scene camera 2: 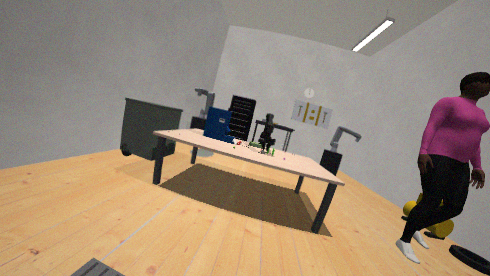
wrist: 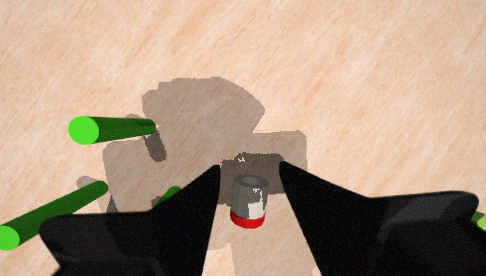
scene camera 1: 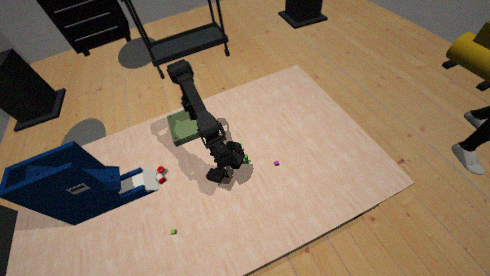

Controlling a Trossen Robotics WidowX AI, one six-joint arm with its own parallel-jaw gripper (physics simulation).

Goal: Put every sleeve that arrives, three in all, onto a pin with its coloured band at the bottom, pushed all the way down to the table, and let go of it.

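My gripper [scene camera 1: 226,169] [scene camera 2: 266,150] [wrist: 249,168] is partly open and empty, low over the table. In the wrist view a grey-white sleeve [wrist: 250,200] with a red band appears to lie on its side in the gap between the fingertips. Its open end points up the view and its band end down. A green pin [wrist: 122,128] stands at the left, a second green pin [wrist: 55,213] below it, and part of a third pin [wrist: 172,194] shows behind the left finger. In scene camera 1 a pin [scene camera 1: 246,159] shows beside the gripper; the sleeve is hidden there.
A blue dispenser [scene camera 1: 95,180] [scene camera 2: 218,125] stands left, with two red round pieces [scene camera 1: 160,169] [scene camera 1: 161,180] at its white chute [scene camera 1: 145,180]. A green block [scene camera 1: 181,129], a lime cube [scene camera 1: 173,231] and a magenta cube [scene camera 1: 276,163] are on the table [scene camera 1: 330,150].
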